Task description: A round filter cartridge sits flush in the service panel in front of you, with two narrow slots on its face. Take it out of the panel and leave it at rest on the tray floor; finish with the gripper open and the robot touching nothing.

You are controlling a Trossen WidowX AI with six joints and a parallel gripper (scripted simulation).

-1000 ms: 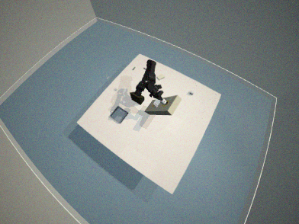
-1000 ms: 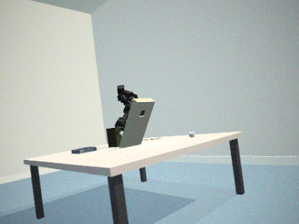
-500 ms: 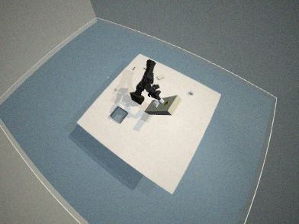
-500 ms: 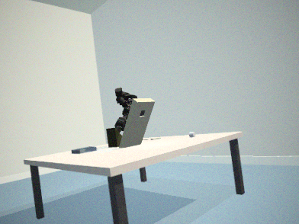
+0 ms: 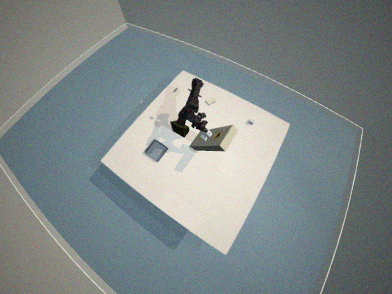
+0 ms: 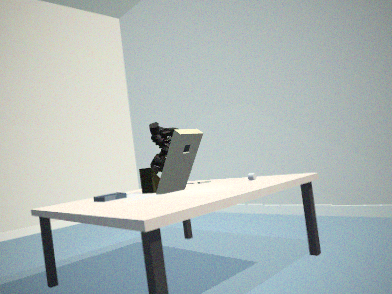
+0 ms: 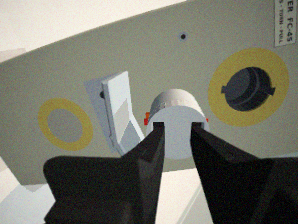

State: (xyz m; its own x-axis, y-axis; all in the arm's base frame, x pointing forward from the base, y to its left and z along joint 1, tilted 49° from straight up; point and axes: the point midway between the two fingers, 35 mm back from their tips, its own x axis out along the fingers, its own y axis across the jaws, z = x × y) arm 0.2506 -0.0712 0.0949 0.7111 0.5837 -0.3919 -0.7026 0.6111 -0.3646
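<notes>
My gripper tip is 1 cm short of the white round filter cartridge and 1 cm above it. Also, from my gripper tip: grey square tray 32 cm to the right, 29 cm behind, 24 cm below; pale block 41 cm to the left, 25 cm behind, 24 cm below.
</notes>
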